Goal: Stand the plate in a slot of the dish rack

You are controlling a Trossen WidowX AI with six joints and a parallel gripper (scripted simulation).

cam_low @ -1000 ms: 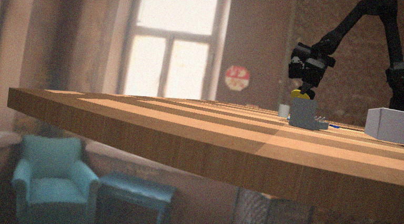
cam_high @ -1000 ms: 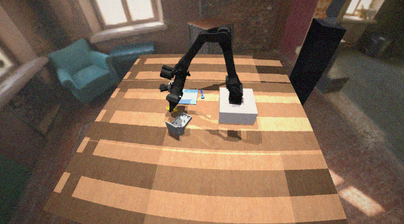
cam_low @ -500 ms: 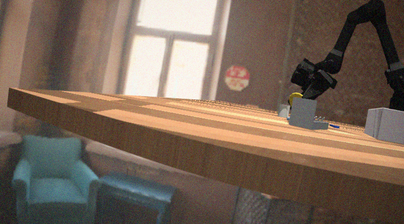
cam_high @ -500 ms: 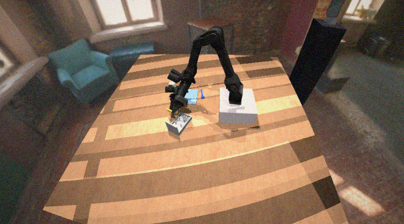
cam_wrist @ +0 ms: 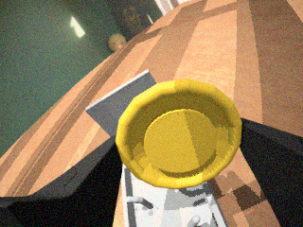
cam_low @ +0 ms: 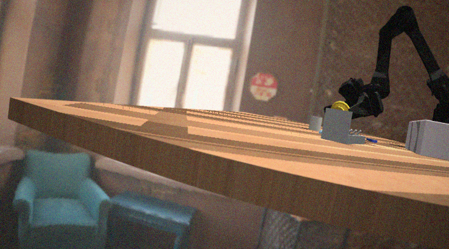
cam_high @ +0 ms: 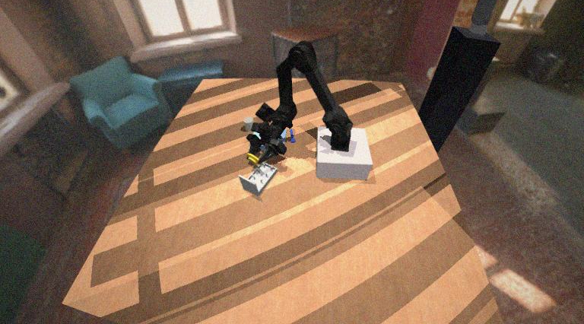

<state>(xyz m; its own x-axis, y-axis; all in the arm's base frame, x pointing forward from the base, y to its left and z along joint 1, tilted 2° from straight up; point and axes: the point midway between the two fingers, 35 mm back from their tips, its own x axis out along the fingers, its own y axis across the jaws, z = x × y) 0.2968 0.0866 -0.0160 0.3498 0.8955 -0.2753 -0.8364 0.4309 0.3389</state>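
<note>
Now: the dish rack 30 mm behind my gripper tip, 30 mm to the left of it and 50 mm below it. Round my gripper tip: cup (110 mm ahead, 250 mm to the right, 50 mm below); yellow plate (10 mm to the right).
</note>
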